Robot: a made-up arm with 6 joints.
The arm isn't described. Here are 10 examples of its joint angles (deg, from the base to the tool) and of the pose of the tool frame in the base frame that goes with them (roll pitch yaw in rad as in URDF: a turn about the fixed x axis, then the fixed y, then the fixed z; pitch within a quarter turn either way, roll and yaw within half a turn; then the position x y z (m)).
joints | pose
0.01 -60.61 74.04 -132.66 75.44 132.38 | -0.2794 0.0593 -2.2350 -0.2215 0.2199 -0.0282
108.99 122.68 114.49 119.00 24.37 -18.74 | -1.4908 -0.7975 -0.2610 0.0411 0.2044 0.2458
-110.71 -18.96 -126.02 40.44 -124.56 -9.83 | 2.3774 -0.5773 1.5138 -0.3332 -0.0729 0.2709
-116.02 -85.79 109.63 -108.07 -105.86 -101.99 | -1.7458 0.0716 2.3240 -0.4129 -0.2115 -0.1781
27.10 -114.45 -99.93 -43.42 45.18 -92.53 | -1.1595 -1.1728 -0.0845 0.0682 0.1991 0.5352
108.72 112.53 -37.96 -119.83 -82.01 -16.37 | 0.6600 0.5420 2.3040 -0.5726 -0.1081 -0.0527
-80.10 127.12 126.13 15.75 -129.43 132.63 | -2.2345 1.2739 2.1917 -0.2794 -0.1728 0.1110
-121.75 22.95 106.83 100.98 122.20 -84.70 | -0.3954 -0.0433 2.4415 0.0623 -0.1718 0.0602
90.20 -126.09 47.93 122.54 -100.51 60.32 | 0.1450 0.0278 0.8263 0.4780 -0.0499 -0.1154
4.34 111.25 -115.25 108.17 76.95 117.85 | -0.5961 -0.0676 2.7051 0.0999 -0.1167 0.0007
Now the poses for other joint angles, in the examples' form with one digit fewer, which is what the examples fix.
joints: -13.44 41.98 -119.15 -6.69 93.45 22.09
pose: -3.116 0.833 -1.140 0.037 -0.027 -0.187
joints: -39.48 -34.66 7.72 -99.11 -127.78 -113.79
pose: 2.507 -0.394 2.835 -0.017 0.517 -0.210
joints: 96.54 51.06 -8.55 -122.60 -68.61 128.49
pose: -0.471 1.290 -1.191 -0.339 -0.533 -0.221
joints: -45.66 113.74 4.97 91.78 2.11 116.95
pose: 1.657 -0.045 0.818 0.353 0.181 0.001
